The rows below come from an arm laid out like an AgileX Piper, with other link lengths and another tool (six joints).
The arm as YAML. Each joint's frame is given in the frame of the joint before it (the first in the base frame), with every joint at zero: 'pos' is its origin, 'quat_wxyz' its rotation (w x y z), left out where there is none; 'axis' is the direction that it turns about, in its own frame. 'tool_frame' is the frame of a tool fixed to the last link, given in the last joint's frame.
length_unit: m
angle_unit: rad
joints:
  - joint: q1
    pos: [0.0, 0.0, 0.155]
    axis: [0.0, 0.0, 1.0]
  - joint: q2
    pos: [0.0, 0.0, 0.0]
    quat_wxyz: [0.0, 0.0, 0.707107, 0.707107]
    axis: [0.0, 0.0, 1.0]
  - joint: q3
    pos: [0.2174, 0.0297, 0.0]
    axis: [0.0, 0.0, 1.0]
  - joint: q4
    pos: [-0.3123, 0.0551, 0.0]
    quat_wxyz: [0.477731, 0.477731, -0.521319, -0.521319]
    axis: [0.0, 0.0, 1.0]
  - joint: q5
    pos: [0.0, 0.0, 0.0]
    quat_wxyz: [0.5, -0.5, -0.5, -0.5]
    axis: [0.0, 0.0, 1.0]
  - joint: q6
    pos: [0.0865, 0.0, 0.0]
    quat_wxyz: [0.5, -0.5, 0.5, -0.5]
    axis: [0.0, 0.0, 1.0]
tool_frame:
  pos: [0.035, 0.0, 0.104]
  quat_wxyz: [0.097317, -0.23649, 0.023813, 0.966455]
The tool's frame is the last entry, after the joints.
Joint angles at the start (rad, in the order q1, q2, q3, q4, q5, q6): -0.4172, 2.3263, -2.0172, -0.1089, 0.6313, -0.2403
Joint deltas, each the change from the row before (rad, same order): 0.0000, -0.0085, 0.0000, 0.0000, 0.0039, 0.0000; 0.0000, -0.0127, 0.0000, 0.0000, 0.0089, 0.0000; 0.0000, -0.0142, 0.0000, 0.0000, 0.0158, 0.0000; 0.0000, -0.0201, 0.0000, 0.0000, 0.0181, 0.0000; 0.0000, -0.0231, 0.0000, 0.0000, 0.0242, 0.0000; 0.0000, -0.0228, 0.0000, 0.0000, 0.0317, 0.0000; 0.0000, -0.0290, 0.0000, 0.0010, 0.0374, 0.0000; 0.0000, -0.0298, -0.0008, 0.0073, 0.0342, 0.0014; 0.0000, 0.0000, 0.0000, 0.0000, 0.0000, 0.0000; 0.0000, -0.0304, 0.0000, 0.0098, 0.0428, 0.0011; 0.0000, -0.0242, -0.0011, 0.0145, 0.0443, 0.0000
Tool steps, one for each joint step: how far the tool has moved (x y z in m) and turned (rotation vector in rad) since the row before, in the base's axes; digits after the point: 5 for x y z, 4 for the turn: -0.00028, 0.00004, 0.00482, -0.0020, -0.0042, -0.0004; -0.00083, 0.00019, 0.00672, -0.0017, -0.0034, -0.0009; -0.00170, 0.00043, 0.00662, 0.0003, 0.0015, -0.0017; -0.00206, 0.00055, 0.00997, -0.0012, -0.0018, -0.0019; -0.00299, 0.00084, 0.01088, 0.0000, 0.0010, -0.0026; -0.00409, 0.00119, 0.00950, 0.0031, 0.0081, -0.0034; -0.00515, 0.00168, 0.01242, 0.0038, 0.0072, -0.0041; -0.00480, 0.00235, 0.01362, 0.0086, -0.0002, -0.0052; 0.00000, 0.00000, 0.00000, 0.0000, 0.0000, 0.0000; -0.00617, 0.00326, 0.01218, 0.0143, 0.0069, -0.0054; -0.00594, 0.00400, 0.00859, 0.0208, 0.0114, -0.0040
